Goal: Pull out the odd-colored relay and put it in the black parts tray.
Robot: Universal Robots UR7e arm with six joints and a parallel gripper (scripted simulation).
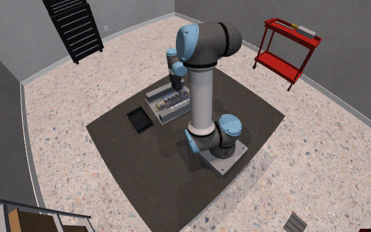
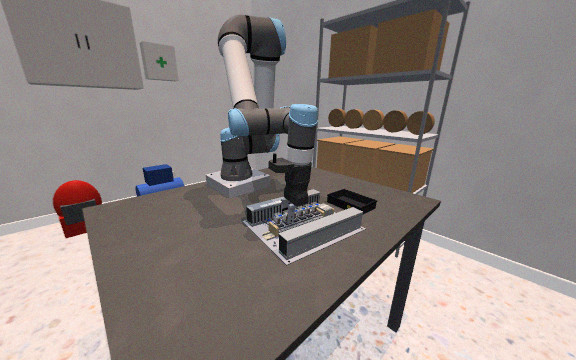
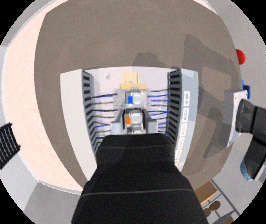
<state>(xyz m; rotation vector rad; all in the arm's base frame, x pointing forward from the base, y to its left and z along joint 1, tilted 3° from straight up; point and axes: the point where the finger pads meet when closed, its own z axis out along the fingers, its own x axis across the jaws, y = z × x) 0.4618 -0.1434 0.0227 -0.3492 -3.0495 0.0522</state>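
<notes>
My hand is 10 mm above the relay. The rest, counted from my hand: black parts tray 50 mm ahead, 330 mm to the left, 40 mm below; relay panel 10 mm ahead, 70 mm to the left, 30 mm below.
</notes>
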